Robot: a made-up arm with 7 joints.
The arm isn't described. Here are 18 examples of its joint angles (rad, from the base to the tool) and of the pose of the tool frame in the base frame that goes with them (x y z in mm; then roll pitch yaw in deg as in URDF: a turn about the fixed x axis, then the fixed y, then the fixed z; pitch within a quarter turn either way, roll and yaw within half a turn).
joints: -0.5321 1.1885 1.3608 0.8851 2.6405 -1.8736 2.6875
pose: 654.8 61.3 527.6 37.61 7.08 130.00
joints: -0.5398 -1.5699 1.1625 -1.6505 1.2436 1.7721 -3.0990
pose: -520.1 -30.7 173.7 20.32 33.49 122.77
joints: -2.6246 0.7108 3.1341 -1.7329 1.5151 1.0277 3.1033
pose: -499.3 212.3 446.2 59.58 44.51 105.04
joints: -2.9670 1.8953 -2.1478 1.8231 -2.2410 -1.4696 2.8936
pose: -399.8 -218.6 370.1 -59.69 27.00 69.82
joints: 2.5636 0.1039 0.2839 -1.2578 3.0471 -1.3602 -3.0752
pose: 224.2 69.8 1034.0 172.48 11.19 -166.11
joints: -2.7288 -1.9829 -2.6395 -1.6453 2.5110 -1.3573 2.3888
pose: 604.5 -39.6 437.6 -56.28 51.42 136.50
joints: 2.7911 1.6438 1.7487 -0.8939 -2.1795 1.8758 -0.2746
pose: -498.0 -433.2 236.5 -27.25 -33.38 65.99
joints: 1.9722 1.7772 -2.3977 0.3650 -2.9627 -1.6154 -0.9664
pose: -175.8 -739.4 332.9 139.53 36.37 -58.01
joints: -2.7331 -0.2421 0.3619 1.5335 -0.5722 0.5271 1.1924
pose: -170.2 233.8 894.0 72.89 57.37 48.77
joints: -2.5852 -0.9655 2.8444 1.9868 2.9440 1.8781 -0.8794
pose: 468.1 -197.6 352.6 117.26 -19.58 -141.20
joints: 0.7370 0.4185 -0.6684 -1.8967 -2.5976 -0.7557 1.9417
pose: -252.5 -144.1 829.8 156.86 -58.13 54.63
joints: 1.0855 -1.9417 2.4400 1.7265 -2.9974 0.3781 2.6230
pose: -366.2 133.3 -69.9 -35.08 -25.18 -88.67
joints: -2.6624 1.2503 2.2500 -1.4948 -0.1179 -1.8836 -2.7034
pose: -512.9 -2.6 334.4 -85.20 -13.75 67.89
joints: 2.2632 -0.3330 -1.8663 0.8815 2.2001 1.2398 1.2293
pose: 337.6 32.5 1047.3 154.66 -19.83 118.32
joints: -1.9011 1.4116 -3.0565 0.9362 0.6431 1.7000 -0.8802
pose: -241.3 502.6 747.5 -102.04 18.86 -24.53
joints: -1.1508 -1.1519 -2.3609 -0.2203 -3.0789 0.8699 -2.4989
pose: -192.7 -685.0 797.0 146.27 -28.35 -164.86
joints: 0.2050 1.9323 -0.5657 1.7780 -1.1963 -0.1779 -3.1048
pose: 270.7 120.6 -86.4 -18.60 31.92 -84.53
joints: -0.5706 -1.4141 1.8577 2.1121 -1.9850 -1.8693 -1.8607
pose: -128.9 -357.4 273.8 -41.56 12.38 -139.17
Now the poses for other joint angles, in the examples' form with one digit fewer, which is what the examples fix.
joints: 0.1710 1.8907 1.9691 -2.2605 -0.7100 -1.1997 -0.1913
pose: 213 195 269 162.3 28.4 128.1
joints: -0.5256 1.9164 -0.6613 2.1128 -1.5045 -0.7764 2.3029
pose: 67 195 0 -33.8 -23.0 -75.6
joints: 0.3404 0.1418 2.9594 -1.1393 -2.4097 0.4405 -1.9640
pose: 432 -107 921 -87.0 15.9 65.2
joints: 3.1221 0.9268 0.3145 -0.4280 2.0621 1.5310 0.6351
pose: -490 26 968 122.6 31.1 -18.5
